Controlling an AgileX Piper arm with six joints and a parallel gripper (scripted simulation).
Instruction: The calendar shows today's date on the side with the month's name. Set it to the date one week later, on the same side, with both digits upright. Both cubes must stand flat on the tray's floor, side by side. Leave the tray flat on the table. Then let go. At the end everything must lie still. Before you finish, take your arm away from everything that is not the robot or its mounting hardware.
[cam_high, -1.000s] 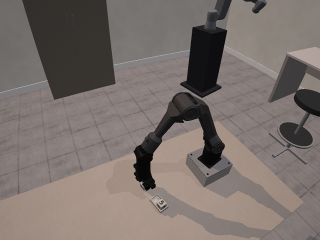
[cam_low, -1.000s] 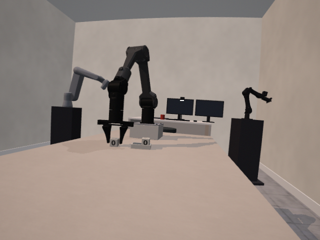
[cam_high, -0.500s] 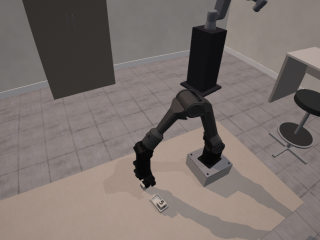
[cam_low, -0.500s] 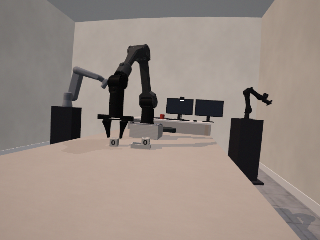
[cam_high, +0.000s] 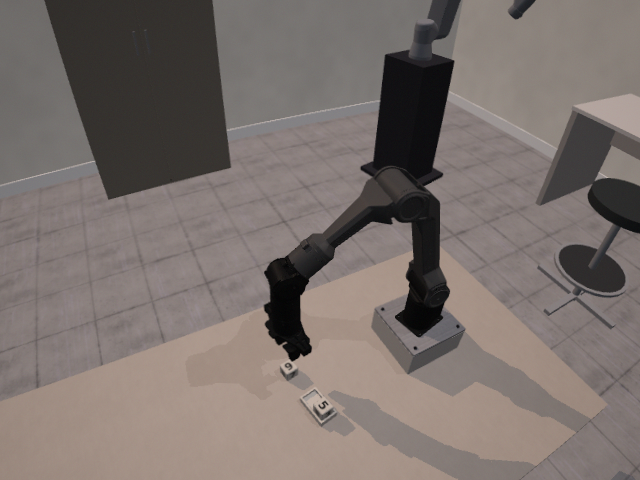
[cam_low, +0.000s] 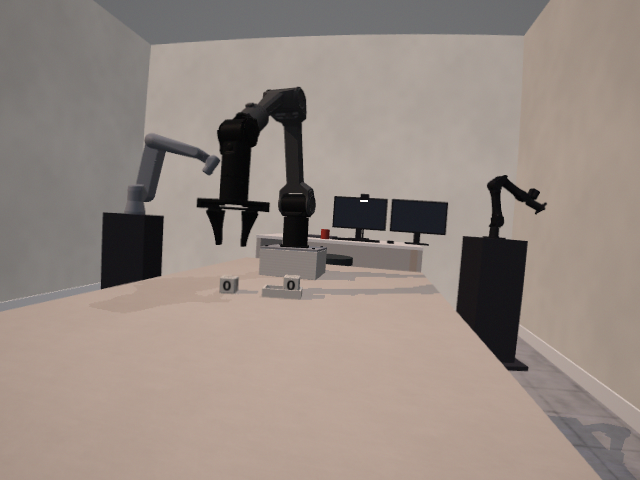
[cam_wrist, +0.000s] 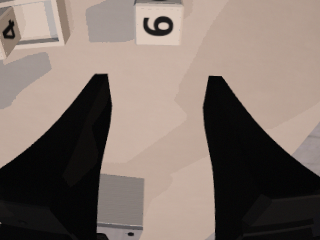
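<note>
Right now my hand is 80 mm above the white number cube. From my hand the other things lie so: tray (110 mm to the left, 90 mm below).
</note>
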